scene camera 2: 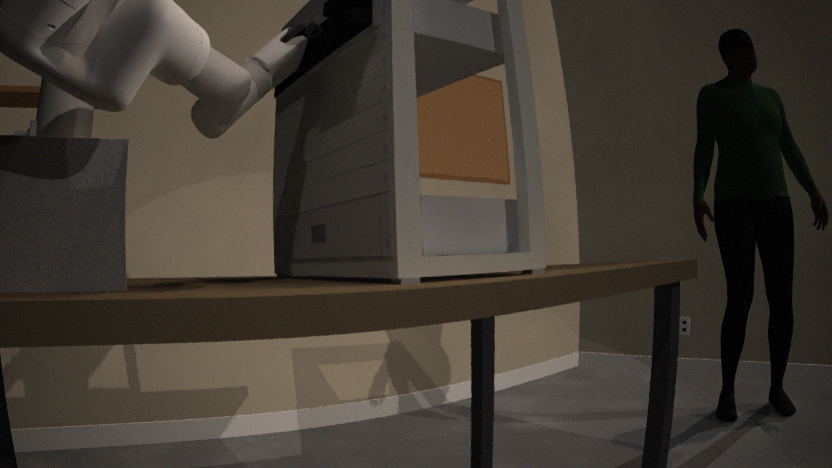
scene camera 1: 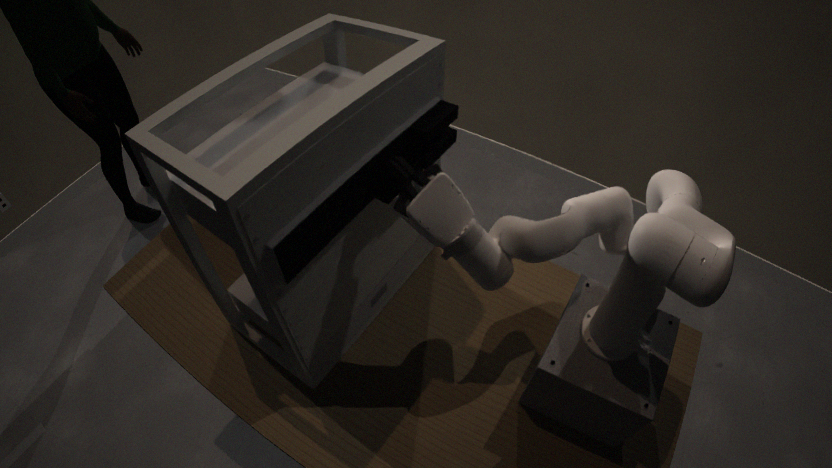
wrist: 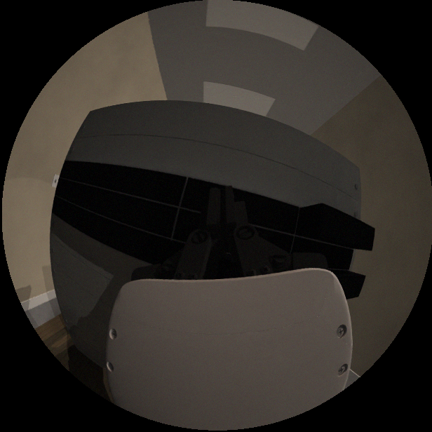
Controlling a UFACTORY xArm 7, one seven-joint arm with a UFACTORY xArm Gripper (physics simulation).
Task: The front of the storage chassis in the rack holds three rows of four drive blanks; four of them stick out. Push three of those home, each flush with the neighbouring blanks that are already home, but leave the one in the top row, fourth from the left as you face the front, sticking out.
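Frame: origin at the arm's base, x back, y left, z down, level; millimetres.
Where they show: gripper, between the fingertips: (scene camera 2: 317, 28) (scene camera 1: 390, 159); arm's base, origin of its link: (scene camera 2: 61, 154) (scene camera 1: 609, 333).
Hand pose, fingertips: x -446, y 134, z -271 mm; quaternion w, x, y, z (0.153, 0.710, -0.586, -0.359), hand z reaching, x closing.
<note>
Things, the pixels of their top centre, and the offset from my fingertips. "*": a spot on its surface instead.
- storage chassis, a spot on its surface: (scene camera 1: 317, 235) * dy +176, dx +10, dz +31 mm
- top row, a spot on its surface: (scene camera 1: 448, 111) * dy -156, dx -1, dz -16 mm
- blank, a spot on its surface: (scene camera 1: 448, 138) * dy -153, dx +5, dz +42 mm
- rack, centre of its top: (scene camera 1: 293, 77) dy +56, dx -161, dz -128 mm
The storage chassis (scene camera 1: 317, 235) (wrist: 117, 192) has a black front with rows of blanks divided by thin seams. The fourth blank of the top row (scene camera 1: 448, 111) (wrist: 342, 225) sticks out at the right end. Another blank (scene camera 1: 448, 138) (wrist: 353, 284) sticks out below it, apparently in the bottom row, with a recessed stretch between them. My gripper (scene camera 1: 398, 162) (scene camera 2: 314, 27) (wrist: 223, 201) is shut and empty. Its fingertips are at the upper part of the front, left of the projecting blanks; contact cannot be told. Fingers and gripper body hide part of the middle and lower rows; other projecting blanks cannot be made out.
The rack (scene camera 1: 320, 119) (scene camera 2: 404, 174) stands on the wooden table (scene camera 1: 174, 308) (scene camera 2: 290, 314). A grey panel (wrist: 200, 155) lies above the chassis front. The arm's base block (scene camera 1: 581, 378) (scene camera 2: 64, 221) stands in front of the rack. A person (scene camera 1: 110, 133) (scene camera 2: 750, 145) stands behind the rack.
</note>
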